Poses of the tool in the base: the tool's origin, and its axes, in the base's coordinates. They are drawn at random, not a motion.
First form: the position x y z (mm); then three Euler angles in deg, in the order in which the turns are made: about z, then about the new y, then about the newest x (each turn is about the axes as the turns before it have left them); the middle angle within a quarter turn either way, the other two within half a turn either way.
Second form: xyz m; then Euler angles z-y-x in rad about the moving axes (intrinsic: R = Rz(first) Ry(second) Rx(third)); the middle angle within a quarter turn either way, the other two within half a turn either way. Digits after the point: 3 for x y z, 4 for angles.
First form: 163 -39 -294 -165.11 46.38 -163.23
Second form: 0.163 -0.039 -0.294 -2.8817 0.8095 -2.8489
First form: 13 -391 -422 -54.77 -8.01 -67.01
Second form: 0.013 -0.391 -0.422 -0.9559 -0.1398 -1.1695
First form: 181 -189 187 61.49 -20.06 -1.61
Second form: 0.181 -0.189 0.187 1.0732 -0.3501 -0.0281
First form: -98 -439 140 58.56 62.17 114.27
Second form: -0.098 -0.439 0.140 1.0221 1.0851 1.9944
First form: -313 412 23 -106.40 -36.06 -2.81
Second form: -0.313 0.412 0.023 -1.8570 -0.6294 -0.0490
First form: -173 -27 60 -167.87 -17.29 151.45
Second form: -0.173 -0.027 0.060 -2.9299 -0.3018 2.6433
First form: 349 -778 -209 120.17 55.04 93.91
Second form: 0.349 -0.778 -0.209 2.0974 0.9606 1.6390
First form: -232 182 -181 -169.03 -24.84 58.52
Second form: -0.232 0.182 -0.181 -2.9501 -0.4335 1.0214
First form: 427 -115 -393 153.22 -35.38 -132.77
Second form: 0.427 -0.115 -0.393 2.6742 -0.6175 -2.3173
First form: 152 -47 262 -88.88 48.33 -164.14
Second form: 0.152 -0.047 0.262 -1.5512 0.8435 -2.8648
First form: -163 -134 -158 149.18 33.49 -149.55
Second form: -0.163 -0.134 -0.158 2.6037 0.5845 -2.6101
